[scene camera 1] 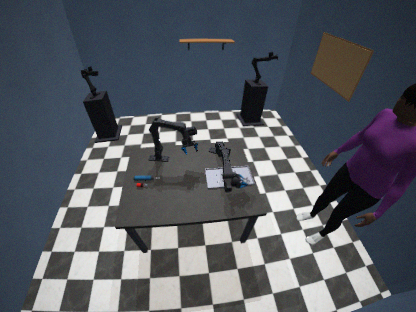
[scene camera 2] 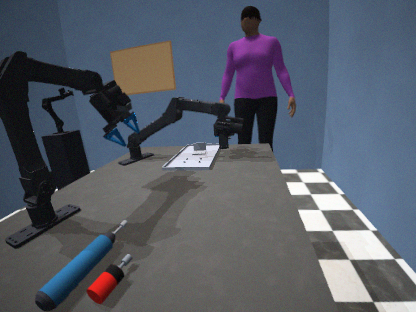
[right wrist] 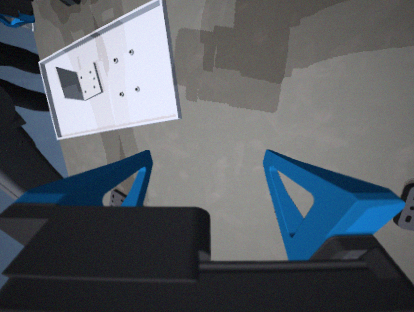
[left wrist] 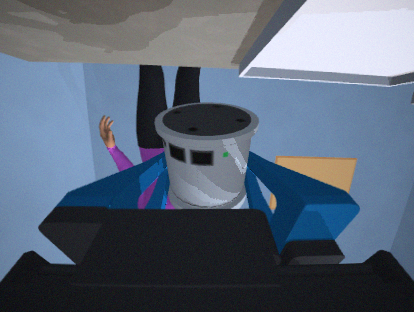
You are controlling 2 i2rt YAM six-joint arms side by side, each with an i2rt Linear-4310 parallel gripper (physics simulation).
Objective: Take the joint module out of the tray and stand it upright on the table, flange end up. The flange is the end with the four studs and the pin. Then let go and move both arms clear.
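Frame: origin at the left arm's base, x ahead, y left, z up, level; metres.
Where they show: left gripper, between the fingertips: [scene camera 1: 246, 182] [right wrist: 6, 10] [left wrist: 207, 156]; right gripper, between the fingertips: [scene camera 1: 192, 153] [scene camera 2: 132, 139] [right wrist: 207, 156]; left arm's base, origin of its link: [scene camera 2: 136, 159]; right arm's base, origin of its link: [scene camera 1: 158, 158] [scene camera 2: 46, 224].
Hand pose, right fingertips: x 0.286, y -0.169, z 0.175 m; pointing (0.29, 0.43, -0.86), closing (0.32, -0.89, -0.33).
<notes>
Things, the pixels of their centre, and the offset from my right fingertips. Level surfaces: height alone.
- joint module, middle of its body: [left wrist: 207, 164] 0.093 m ahead, 0.514 m left, 0.069 m down
- tray, middle of its body: [right wrist: 98, 85] [scene camera 2: 196, 154] [scene camera 1: 229, 176] 0.001 m back, 0.361 m left, 0.167 m down
- grey bracket, middle of its body: [right wrist: 80, 80] [scene camera 2: 199, 149] 0.002 m back, 0.389 m left, 0.143 m down
- blue screwdriver, middle of its body: [scene camera 2: 92, 255] [scene camera 1: 146, 178] 0.300 m ahead, 0.323 m right, 0.155 m down
- table, height of its surface: 0.175 m down
The joint module [left wrist: 207, 175] is a pale grey cylinder held between the blue fingers of my left gripper [left wrist: 207, 156] [scene camera 1: 243, 182]. Its dark end face with four small holes faces the table side in the left wrist view; its other end is hidden behind the gripper body. In scene camera 1 my left gripper is over the right part of the tray [scene camera 1: 212, 183] [scene camera 2: 175, 162] [left wrist: 325, 50] [right wrist: 155, 100]; in scene camera 2 its fingers are hidden by the wrist. My right gripper [scene camera 1: 190, 149] [scene camera 2: 122, 131] [right wrist: 207, 156] is open and empty, high above the table.
A grey bracket [scene camera 2: 200, 146] [right wrist: 70, 84] stands in the tray with several small fittings. A blue screwdriver [scene camera 1: 143, 177] [scene camera 2: 77, 270] and a shorter red one [scene camera 1: 139, 185] [scene camera 2: 105, 285] lie on the table [scene camera 1: 185, 207]. A person [scene camera 1: 382, 145] [scene camera 2: 252, 70] stands beyond the table.
</notes>
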